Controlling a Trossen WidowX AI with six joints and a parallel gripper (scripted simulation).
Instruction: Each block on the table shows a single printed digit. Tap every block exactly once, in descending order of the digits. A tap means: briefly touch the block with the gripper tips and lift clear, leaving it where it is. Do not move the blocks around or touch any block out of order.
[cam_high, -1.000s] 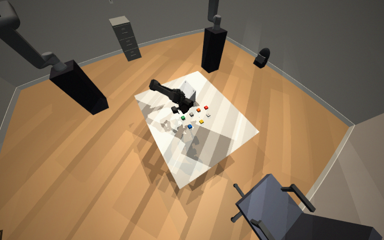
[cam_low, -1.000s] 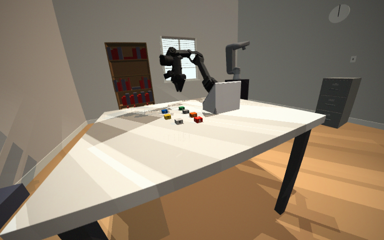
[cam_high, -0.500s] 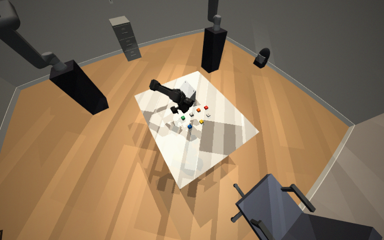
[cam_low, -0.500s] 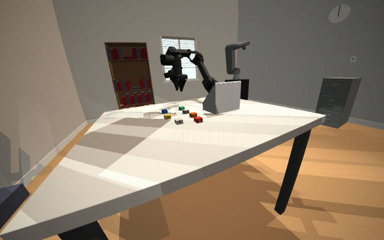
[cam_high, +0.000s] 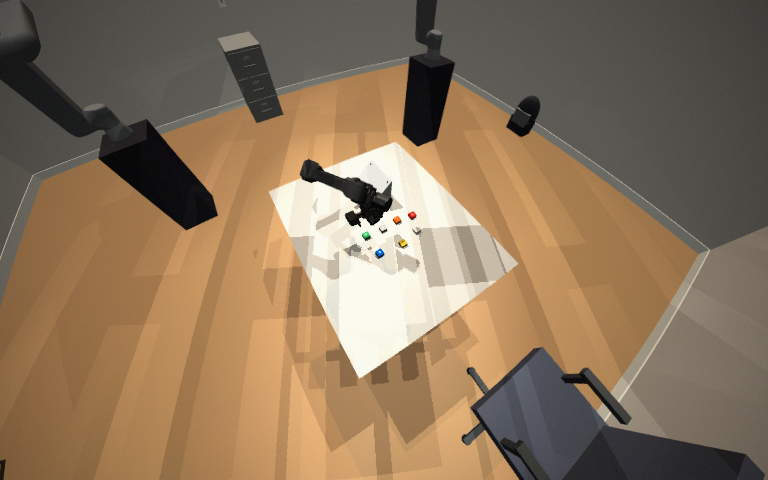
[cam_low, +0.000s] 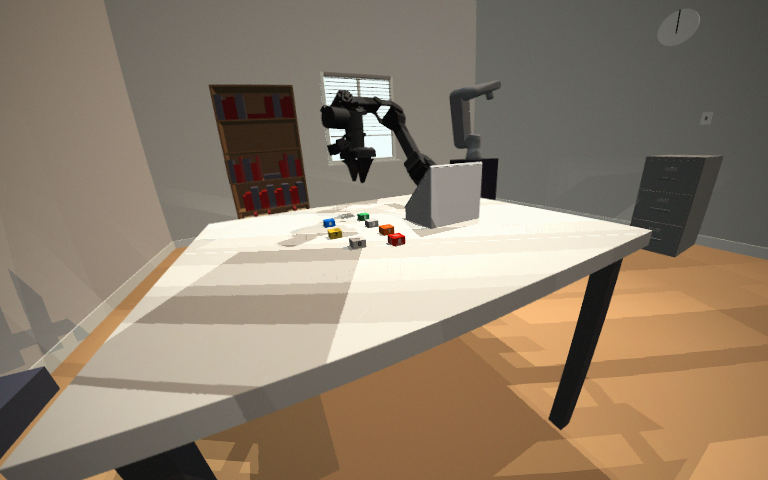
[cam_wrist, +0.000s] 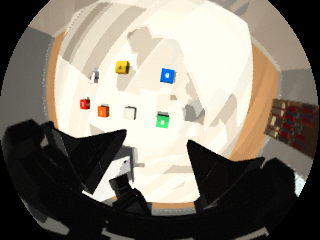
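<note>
Now: the blue block 120 mm below my gripper tip, 110 mm ahead of it and 10 mm to the right of it. From my gripper tip the other things lie so: yellow block 120 mm to the left, 120 mm below, 120 mm ahead; grey block 120 mm below, 80 mm to the left; green block 120 mm below, 10 mm to the right, 10 mm behind.
</note>
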